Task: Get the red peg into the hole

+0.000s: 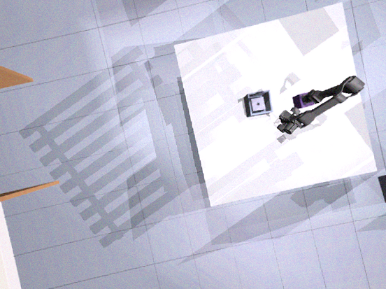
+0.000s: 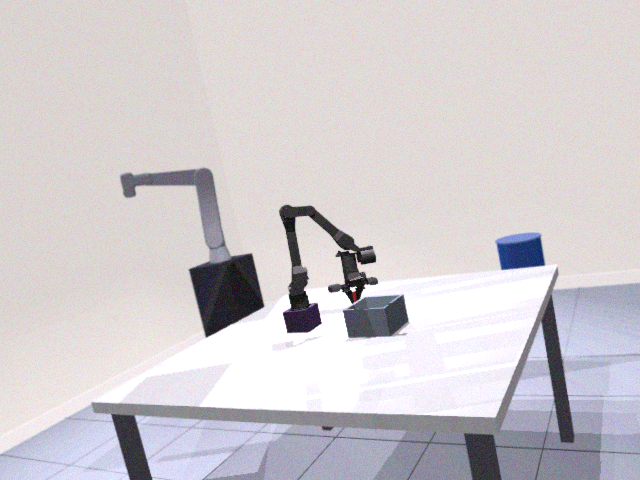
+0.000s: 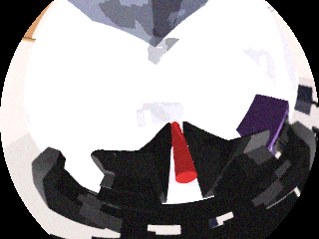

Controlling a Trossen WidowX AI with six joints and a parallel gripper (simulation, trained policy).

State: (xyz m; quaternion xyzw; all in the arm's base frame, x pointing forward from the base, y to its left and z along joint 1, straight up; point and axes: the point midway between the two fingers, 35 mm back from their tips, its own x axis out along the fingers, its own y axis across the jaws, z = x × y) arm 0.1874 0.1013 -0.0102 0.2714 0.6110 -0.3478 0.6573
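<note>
Right now my gripper tip is 14 cm short of the plate, 17 cm to the left of it and 1 cm below it. Round my gripper tip: red peg (1 cm behind, 1 cm to the left, 2 cm above); then grey box (14 cm ahead, 17 cm to the right, 1 cm below).
</note>
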